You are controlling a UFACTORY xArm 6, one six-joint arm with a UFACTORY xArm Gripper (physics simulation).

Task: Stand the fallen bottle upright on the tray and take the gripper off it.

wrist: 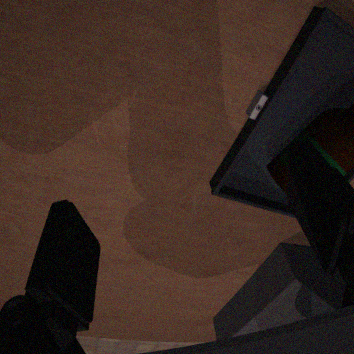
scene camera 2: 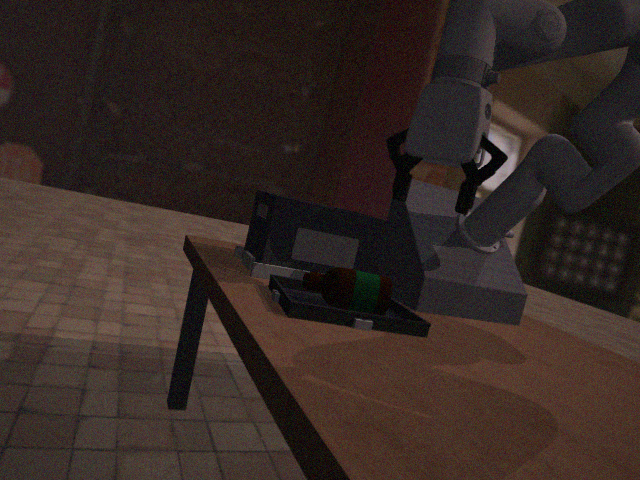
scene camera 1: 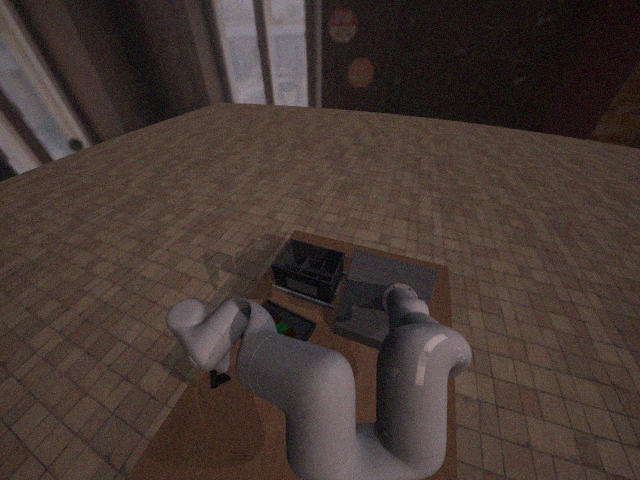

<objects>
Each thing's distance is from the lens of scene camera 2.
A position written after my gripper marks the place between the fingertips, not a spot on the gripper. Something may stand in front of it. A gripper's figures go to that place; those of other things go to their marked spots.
my gripper (scene camera 2: 428, 206): 0.64 m
brown bottle (scene camera 2: 340, 287): 0.81 m
</objects>
